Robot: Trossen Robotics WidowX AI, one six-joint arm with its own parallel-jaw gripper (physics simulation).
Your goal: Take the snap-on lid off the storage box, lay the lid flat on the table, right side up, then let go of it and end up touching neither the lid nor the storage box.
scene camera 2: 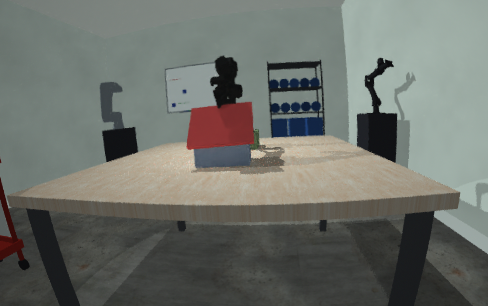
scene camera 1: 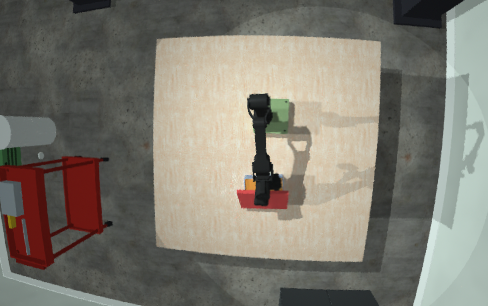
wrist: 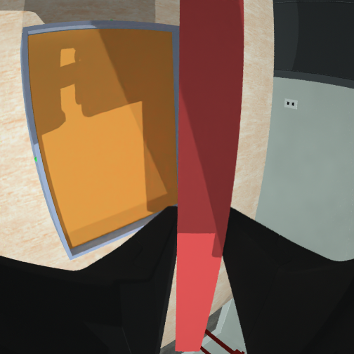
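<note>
The storage box is blue-grey with an orange inside and sits upright and uncovered on the table. The red lid is off it, steeply tilted and raised beside the open top, at the side nearest scene camera 2. My gripper is shut on the lid's upper edge. In the scene camera 2 view the lid's lower edge overlaps the box's upper part; whether they touch is hard to tell.
A green plate lies at the arm's base on the table. Beyond the table stand a red cart, a shelf rack and another black arm on a dark pedestal.
</note>
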